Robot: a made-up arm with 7 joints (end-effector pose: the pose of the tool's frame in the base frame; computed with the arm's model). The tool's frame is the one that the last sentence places.
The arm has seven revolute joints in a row. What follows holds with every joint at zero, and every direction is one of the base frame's.
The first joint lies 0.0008 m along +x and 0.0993 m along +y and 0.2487 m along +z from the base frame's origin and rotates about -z.
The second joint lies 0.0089 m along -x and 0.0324 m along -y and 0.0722 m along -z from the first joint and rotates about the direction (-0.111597, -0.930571, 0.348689).
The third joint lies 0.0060 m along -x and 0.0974 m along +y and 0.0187 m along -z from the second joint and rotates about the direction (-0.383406, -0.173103, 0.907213).
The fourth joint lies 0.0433 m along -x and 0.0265 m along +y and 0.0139 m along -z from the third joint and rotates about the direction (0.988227, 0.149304, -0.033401).
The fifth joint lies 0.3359 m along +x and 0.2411 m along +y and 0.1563 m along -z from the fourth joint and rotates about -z.
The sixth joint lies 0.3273 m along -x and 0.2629 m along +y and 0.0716 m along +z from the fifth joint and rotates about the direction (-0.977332, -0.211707, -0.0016).
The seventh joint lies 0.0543 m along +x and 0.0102 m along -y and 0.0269 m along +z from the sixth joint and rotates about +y.
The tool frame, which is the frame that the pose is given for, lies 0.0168 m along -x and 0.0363 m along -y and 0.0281 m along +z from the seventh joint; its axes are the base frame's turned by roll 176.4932, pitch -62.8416 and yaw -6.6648 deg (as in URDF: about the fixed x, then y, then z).
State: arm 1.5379 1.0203 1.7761 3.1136 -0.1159 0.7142 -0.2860
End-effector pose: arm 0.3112 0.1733 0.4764 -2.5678 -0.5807 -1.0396
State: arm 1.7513 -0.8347 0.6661 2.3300 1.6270 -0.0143 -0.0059
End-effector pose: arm 0.0346 -0.6148 0.0017 1.2981 0.7887 2.0948
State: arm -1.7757 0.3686 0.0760 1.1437 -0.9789 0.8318 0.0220
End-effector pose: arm -0.1050 -0.0833 0.2241 -0.0403 -0.9706 -0.6341
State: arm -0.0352 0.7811 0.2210 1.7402 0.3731 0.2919 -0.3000
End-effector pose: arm -0.2576 0.2603 0.6325 -1.7229 -0.5455 -0.9080
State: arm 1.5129 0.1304 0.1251 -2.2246 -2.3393 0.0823 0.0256
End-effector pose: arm 0.3067 -0.1152 0.3030 -2.3430 1.0994 0.9028
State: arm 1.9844 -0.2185 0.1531 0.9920 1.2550 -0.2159 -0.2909
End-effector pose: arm 0.2853 -0.5314 0.4522 3.0541 -0.3310 2.7522
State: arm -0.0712 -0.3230 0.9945 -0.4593 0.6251 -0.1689 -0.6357
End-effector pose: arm -0.3276 0.5486 -0.2473 0.6132 -1.0703 2.7643
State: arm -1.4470 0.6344 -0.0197 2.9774 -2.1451 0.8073 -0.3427
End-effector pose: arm -0.3390 0.2456 0.1699 -1.2619 1.4122 -1.3163
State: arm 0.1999 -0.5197 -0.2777 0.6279 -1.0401 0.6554 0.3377
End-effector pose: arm 0.0625 0.2899 0.2500 -2.8835 -0.9336 -0.2701
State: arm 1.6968 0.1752 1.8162 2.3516 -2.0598 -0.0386 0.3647
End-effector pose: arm 0.1922 0.1476 -0.0997 -0.3560 -0.8295 -1.3523
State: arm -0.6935 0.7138 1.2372 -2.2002 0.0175 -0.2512 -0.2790
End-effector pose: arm 0.2650 0.4206 0.2344 0.7351 1.4211 -3.1178
